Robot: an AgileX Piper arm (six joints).
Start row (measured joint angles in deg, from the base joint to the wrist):
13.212, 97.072, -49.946, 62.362, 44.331, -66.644
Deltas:
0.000, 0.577, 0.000, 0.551, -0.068, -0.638
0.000, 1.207, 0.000, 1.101, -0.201, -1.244
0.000, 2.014, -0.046, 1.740, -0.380, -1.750
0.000, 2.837, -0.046, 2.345, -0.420, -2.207
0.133, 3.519, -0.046, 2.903, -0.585, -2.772
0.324, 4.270, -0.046, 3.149, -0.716, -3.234
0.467, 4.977, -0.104, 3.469, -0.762, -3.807
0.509, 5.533, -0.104, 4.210, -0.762, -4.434
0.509, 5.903, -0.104, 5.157, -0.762, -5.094
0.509, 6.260, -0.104, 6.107, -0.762, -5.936
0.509, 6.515, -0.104, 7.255, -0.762, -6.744
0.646, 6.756, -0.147, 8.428, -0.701, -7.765
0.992, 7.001, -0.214, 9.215, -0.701, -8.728
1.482, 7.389, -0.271, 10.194, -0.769, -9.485
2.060, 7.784, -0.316, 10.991, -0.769, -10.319
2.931, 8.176, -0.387, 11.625, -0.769, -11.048
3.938, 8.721, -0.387, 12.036, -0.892, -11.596
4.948, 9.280, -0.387, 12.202, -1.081, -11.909
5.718, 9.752, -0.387, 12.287, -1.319, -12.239
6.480, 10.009, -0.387, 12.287, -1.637, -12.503
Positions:
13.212, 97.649, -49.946, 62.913, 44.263, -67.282
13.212, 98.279, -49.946, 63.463, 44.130, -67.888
13.212, 99.086, -49.992, 64.102, 43.951, -68.394
13.212, 99.909, -49.992, 64.707, 43.911, -68.851
13.345, 100.591, -49.992, 65.265, 43.746, -69.416
13.536, 101.342, -49.992, 65.511, 43.615, -69.878
13.679, 102.049, -50.050, 65.831, 43.569, -70.451
13.721, 102.605, -50.050, 66.572, 43.569, -71.078
13.721, 102.975, -50.050, 67.519, 43.569, -71.738
13.721, 103.332, -50.050, 68.469, 43.569, -72.580
13.721, 103.587, -50.050, 69.617, 43.569, -73.388
13.858, 103.828, -50.093, 70.790, 43.630, -74.409
14.204, 104.073, -50.160, 71.577, 43.630, -75.372
14.694, 104.461, -50.217, 72.556, 43.562, -76.129
15.272, 104.856, -50.262, 73.353, 43.562, -76.963
16.143, 105.248, -50.333, 73.987, 43.562, -77.692
17.150, 105.793, -50.333, 74.398, 43.439, -78.240
18.160, 106.352, -50.333, 74.564, 43.250, -78.553
18.930, 106.824, -50.333, 74.649, 43.012, -78.883
19.692, 107.081, -50.333, 74.649, 42.694, -79.147

